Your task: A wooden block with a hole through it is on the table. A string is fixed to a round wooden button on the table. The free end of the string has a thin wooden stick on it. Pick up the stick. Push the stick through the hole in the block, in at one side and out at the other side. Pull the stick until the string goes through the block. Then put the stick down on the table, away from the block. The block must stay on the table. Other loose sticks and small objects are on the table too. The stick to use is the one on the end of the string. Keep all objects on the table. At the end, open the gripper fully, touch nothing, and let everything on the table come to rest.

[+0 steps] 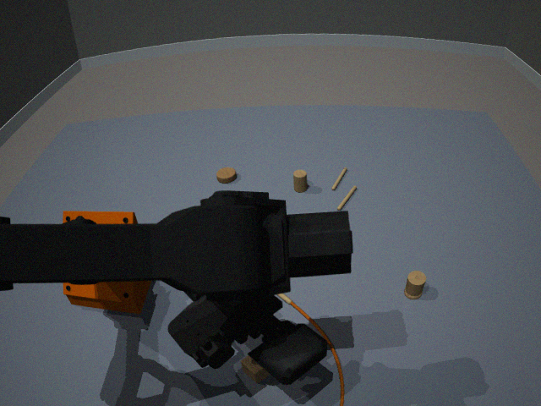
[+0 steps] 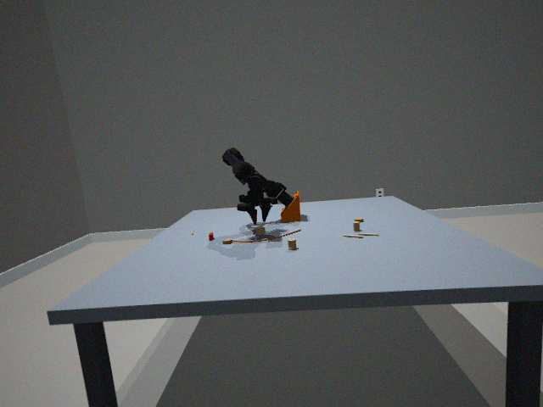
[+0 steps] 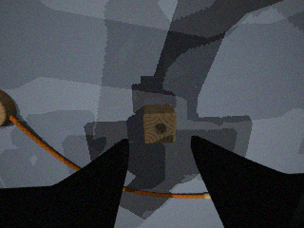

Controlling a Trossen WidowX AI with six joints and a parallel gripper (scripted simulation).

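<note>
Right now my gripper tip is 4 cm above the wooden block. From my gripper tip the other things lie so: thin wooden stick 1 cm ahead, 14 cm to the left, 5 cm below; then round wooden button 11 cm ahead, 12 cm to the right, 4 cm below; then red piece 4 cm ahead, 21 cm to the right, 4 cm below.
</note>
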